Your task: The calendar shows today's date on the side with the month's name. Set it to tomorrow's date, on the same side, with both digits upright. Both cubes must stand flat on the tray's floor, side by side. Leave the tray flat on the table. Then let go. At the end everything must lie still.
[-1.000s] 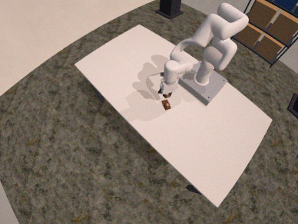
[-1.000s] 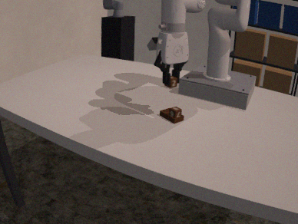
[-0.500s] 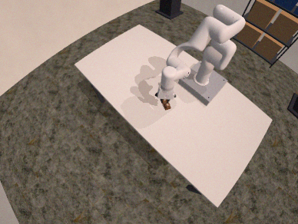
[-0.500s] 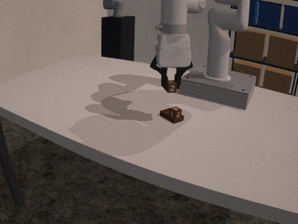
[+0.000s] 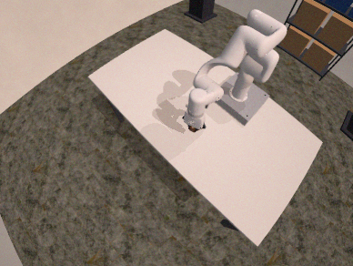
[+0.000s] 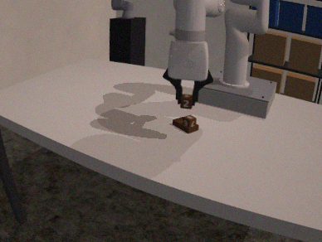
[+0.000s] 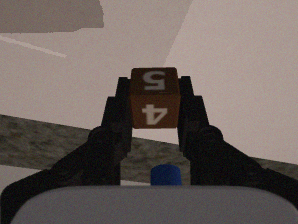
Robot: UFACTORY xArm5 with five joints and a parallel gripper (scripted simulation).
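Now: the tray 8 cm behind my hand, 3 cm to the right of it and 13 cm below it. From my hand the other things lie so: brown wooden cube: 2 cm below.
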